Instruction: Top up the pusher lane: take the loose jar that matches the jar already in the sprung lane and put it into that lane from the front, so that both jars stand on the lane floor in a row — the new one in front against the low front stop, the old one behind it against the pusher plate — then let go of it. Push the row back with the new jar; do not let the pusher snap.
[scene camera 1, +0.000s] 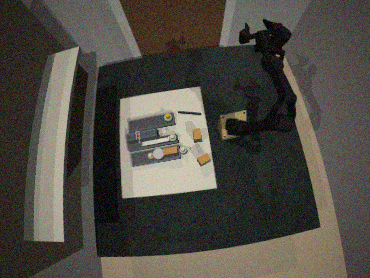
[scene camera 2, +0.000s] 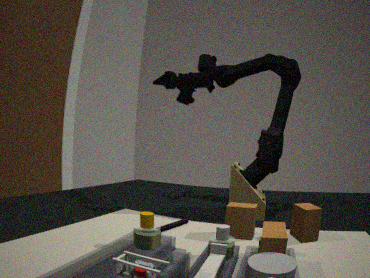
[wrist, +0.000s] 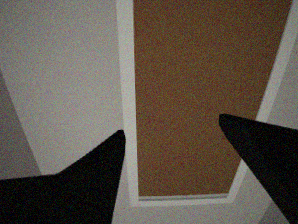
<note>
My gripper is open and holds nothing. I also see a white mat.
My gripper shows as well in the wrist view.
</note>
